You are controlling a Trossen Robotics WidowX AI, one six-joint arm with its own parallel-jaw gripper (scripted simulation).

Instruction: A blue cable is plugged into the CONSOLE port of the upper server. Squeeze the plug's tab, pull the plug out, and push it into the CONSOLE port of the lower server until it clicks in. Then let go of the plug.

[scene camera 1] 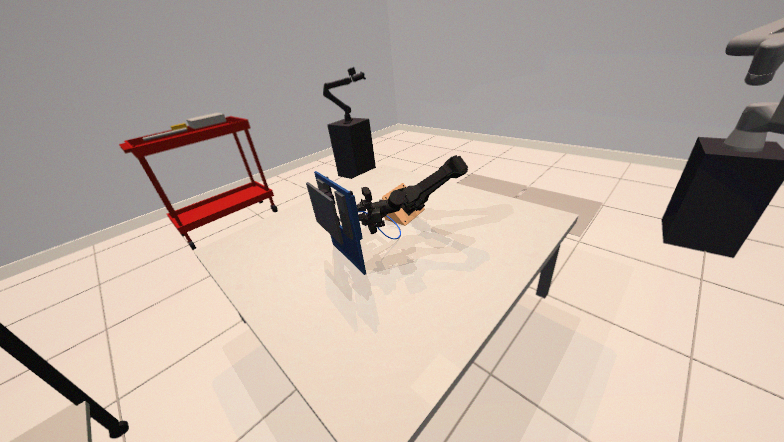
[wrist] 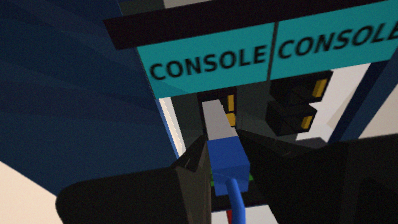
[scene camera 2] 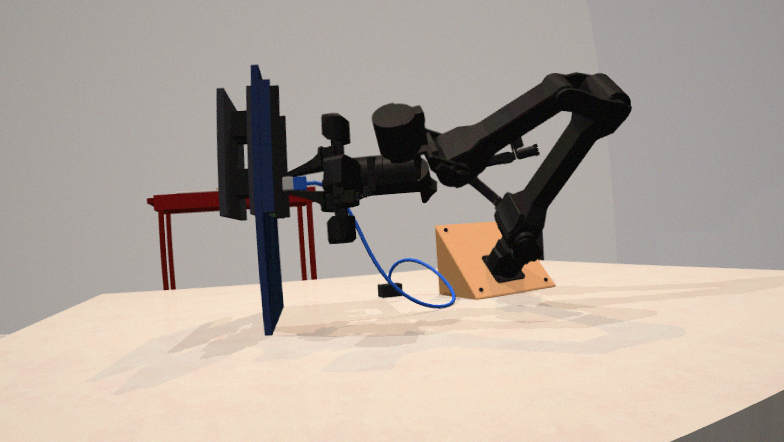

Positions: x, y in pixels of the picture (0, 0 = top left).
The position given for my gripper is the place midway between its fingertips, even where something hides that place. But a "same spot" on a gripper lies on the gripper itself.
Labels:
my gripper: scene camera 1; wrist 220, 138; scene camera 2
same spot on my gripper: (scene camera 2: 313, 166) = (scene camera 1: 361, 210)
same spot on blue panel: (scene camera 1: 351, 233) = (scene camera 2: 253, 195)

